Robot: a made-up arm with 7 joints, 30 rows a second.
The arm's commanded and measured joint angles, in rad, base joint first. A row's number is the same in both.
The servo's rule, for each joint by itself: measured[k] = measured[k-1] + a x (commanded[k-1-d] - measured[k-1]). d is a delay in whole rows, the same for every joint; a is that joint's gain. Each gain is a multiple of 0.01, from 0.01 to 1. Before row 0 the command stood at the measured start. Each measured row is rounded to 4 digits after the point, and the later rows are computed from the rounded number. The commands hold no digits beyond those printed.
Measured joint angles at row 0:
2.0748 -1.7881 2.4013 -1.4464 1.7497 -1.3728 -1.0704
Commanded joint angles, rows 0 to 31:
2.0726 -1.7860 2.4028 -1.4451 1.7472 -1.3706 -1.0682
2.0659 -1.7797 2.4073 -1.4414 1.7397 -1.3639 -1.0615
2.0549 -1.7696 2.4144 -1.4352 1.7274 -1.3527 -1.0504
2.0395 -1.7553 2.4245 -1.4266 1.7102 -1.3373 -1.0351
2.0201 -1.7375 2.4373 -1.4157 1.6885 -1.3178 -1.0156
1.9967 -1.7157 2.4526 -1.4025 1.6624 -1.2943 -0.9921
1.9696 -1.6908 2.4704 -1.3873 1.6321 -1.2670 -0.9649
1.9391 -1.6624 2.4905 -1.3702 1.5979 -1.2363 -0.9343
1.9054 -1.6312 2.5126 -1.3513 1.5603 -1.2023 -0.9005
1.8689 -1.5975 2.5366 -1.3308 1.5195 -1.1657 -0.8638
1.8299 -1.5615 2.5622 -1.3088 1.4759 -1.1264 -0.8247
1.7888 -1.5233 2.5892 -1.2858 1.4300 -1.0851 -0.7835
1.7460 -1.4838 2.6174 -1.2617 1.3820 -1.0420 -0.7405
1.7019 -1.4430 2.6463 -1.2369 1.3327 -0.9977 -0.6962
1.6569 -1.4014 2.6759 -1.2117 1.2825 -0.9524 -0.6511
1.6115 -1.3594 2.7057 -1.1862 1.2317 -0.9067 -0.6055
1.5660 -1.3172 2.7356 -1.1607 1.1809 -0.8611 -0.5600
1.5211 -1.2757 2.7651 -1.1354 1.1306 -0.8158 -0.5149
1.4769 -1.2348 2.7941 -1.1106 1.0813 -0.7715 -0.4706
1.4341 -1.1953 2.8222 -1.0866 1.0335 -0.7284 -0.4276
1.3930 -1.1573 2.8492 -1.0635 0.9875 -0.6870 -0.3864
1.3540 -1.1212 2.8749 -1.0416 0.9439 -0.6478 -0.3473
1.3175 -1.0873 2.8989 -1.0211 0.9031 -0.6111 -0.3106
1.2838 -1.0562 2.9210 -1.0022 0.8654 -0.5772 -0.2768
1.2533 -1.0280 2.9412 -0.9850 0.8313 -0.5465 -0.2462
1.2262 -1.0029 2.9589 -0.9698 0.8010 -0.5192 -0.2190
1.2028 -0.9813 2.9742 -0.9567 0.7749 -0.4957 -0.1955
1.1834 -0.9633 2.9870 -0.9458 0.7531 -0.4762 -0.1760
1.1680 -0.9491 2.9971 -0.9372 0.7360 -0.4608 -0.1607
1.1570 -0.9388 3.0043 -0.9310 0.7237 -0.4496 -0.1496
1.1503 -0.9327 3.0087 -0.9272 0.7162 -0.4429 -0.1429
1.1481 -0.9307 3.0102 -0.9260 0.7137 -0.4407 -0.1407
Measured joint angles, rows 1 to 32:
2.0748 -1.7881 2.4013 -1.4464 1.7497 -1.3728 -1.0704
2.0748 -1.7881 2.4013 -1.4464 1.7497 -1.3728 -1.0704
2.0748 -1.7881 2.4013 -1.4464 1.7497 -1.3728 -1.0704
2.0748 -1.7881 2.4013 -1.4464 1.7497 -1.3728 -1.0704
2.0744 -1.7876 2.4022 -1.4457 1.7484 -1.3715 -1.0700
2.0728 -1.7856 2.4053 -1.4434 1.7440 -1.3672 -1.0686
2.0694 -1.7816 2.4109 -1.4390 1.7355 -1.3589 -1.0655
2.0637 -1.7750 2.4192 -1.4323 1.7226 -1.3466 -1.0603
2.0554 -1.7656 2.4302 -1.4233 1.7052 -1.3302 -1.0527
2.0442 -1.7531 2.4439 -1.4121 1.6834 -1.3097 -1.0424
2.0300 -1.7375 2.4601 -1.3987 1.6572 -1.2854 -1.0292
2.0127 -1.7187 2.4786 -1.3833 1.6270 -1.2574 -1.0131
1.9923 -1.6968 2.4993 -1.3660 1.5930 -1.2260 -0.9940
1.9689 -1.6720 2.5221 -1.3470 1.5555 -1.1916 -0.9719
1.9425 -1.6444 2.5466 -1.3264 1.5149 -1.1544 -0.9469
1.9133 -1.6141 2.5726 -1.3045 1.4716 -1.1149 -0.9191
1.8815 -1.5815 2.5999 -1.2814 1.4259 -1.0733 -0.8887
1.8474 -1.5469 2.6282 -1.2574 1.3784 -1.0302 -0.8560
1.8112 -1.5105 2.6573 -1.2327 1.3295 -0.9859 -0.8212
1.7733 -1.4727 2.6868 -1.2076 1.2796 -0.9408 -0.7845
1.7339 -1.4338 2.7166 -1.1823 1.2293 -0.8954 -0.7463
1.6935 -1.3943 2.7462 -1.1570 1.1790 -0.8500 -0.7070
1.6523 -1.3544 2.7754 -1.1319 1.1292 -0.8053 -0.6668
1.6108 -1.3146 2.8039 -1.1074 1.0804 -0.7615 -0.6261
1.5694 -1.2753 2.8315 -1.0837 1.0330 -0.7190 -0.5854
1.5285 -1.2368 2.8580 -1.0610 0.9876 -0.6784 -0.5449
1.4884 -1.1994 2.8829 -1.0395 0.9445 -0.6400 -0.5051
1.4495 -1.1636 2.9061 -1.0194 0.9042 -0.6042 -0.4663
1.4122 -1.1297 2.9275 -1.0008 0.8670 -0.5713 -0.4289
1.3769 -1.0980 2.9467 -0.9841 0.8333 -0.5416 -0.3932
1.3438 -1.0688 2.9635 -0.9693 0.8035 -0.5154 -0.3596
1.3133 -1.0424 2.9778 -0.9566 0.7778 -0.4931 -0.3284
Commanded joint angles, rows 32 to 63:
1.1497 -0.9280 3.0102 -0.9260 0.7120 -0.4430 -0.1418
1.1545 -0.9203 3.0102 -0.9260 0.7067 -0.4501 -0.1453
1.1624 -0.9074 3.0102 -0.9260 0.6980 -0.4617 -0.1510
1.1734 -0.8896 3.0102 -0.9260 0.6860 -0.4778 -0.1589
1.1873 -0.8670 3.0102 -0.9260 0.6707 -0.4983 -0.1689
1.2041 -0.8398 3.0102 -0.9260 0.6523 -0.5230 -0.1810
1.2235 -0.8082 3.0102 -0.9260 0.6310 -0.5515 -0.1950
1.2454 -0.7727 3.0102 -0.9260 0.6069 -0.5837 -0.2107
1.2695 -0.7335 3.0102 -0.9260 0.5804 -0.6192 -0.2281
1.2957 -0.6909 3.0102 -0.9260 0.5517 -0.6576 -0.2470
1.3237 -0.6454 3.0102 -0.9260 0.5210 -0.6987 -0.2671
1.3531 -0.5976 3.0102 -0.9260 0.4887 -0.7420 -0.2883
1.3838 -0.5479 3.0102 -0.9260 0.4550 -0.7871 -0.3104
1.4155 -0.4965 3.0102 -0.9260 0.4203 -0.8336 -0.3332
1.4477 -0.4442 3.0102 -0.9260 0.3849 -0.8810 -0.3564
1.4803 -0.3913 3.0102 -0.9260 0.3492 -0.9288 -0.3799
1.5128 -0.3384 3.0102 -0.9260 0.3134 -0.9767 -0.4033
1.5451 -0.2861 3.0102 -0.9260 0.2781 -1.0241 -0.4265
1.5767 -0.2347 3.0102 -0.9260 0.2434 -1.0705 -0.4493
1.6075 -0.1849 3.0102 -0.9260 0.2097 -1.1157 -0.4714
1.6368 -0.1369 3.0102 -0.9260 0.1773 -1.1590 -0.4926
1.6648 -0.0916 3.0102 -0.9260 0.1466 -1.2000 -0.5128
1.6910 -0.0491 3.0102 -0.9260 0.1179 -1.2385 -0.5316
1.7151 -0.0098 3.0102 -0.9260 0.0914 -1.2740 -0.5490
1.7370 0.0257 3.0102 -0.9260 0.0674 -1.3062 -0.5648
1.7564 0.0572 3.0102 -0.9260 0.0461 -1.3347 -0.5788
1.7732 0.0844 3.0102 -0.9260 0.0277 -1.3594 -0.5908
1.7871 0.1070 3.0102 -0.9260 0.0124 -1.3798 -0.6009
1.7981 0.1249 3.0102 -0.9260 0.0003 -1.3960 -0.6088
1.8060 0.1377 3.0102 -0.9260 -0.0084 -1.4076 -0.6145
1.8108 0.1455 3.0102 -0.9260 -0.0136 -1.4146 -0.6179
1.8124 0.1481 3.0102 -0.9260 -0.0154 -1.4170 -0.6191
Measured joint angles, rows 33 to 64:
1.2857 -1.0191 2.9896 -0.9461 0.7565 -0.4747 -0.2999
1.2612 -0.9990 2.9986 -0.9379 0.7398 -0.4604 -0.2743
1.2401 -0.9824 3.0048 -0.9321 0.7278 -0.4504 -0.2520
1.2226 -0.9695 3.0081 -0.9288 0.7206 -0.4449 -0.2331
1.2087 -0.9591 3.0094 -0.9273 0.7162 -0.4438 -0.2176
1.1984 -0.9494 3.0099 -0.9266 0.7114 -0.4474 -0.2053
1.1916 -0.9389 3.0101 -0.9263 0.7046 -0.4556 -0.1961
1.1881 -0.9266 3.0102 -0.9261 0.6951 -0.4683 -0.1898
1.1879 -0.9117 3.0102 -0.9260 0.6827 -0.4854 -0.1862
1.1910 -0.8937 3.0102 -0.9260 0.6672 -0.5068 -0.1853
1.1972 -0.8723 3.0102 -0.9260 0.6487 -0.5323 -0.1869
1.2064 -0.8474 3.0102 -0.9260 0.6274 -0.5616 -0.1909
1.2184 -0.8189 3.0102 -0.9260 0.6034 -0.5944 -0.1972
1.2331 -0.7869 3.0102 -0.9260 0.5770 -0.6304 -0.2057
1.2503 -0.7515 3.0102 -0.9260 0.5484 -0.6693 -0.2161
1.2698 -0.7130 3.0102 -0.9260 0.5180 -0.7107 -0.2284
1.2915 -0.6717 3.0102 -0.9260 0.4859 -0.7542 -0.2423
1.3151 -0.6279 3.0102 -0.9260 0.4524 -0.7995 -0.2578
1.3403 -0.5820 3.0102 -0.9260 0.4180 -0.8460 -0.2746
1.3669 -0.5343 3.0102 -0.9260 0.3829 -0.8932 -0.2925
1.3946 -0.4853 3.0102 -0.9260 0.3475 -0.9408 -0.3113
1.4232 -0.4355 3.0102 -0.9260 0.3121 -0.9883 -0.3309
1.4524 -0.3853 3.0102 -0.9260 0.2771 -1.0352 -0.3510
1.4819 -0.3352 3.0102 -0.9260 0.2427 -1.0811 -0.3715
1.5113 -0.2856 3.0102 -0.9260 0.2093 -1.1255 -0.3921
1.5405 -0.2371 3.0102 -0.9260 0.1773 -1.1680 -0.4126
1.5691 -0.1901 3.0102 -0.9260 0.1470 -1.2082 -0.4328
1.5968 -0.1450 3.0102 -0.9260 0.1186 -1.2457 -0.4526
1.6234 -0.1023 3.0102 -0.9260 0.0925 -1.2802 -0.4717
1.6487 -0.0624 3.0102 -0.9260 0.0688 -1.3113 -0.4899
1.6724 -0.0257 3.0102 -0.9260 0.0478 -1.3387 -0.5071
1.6942 0.0075 3.0102 -0.9260 0.0297 -1.3621 -0.5230

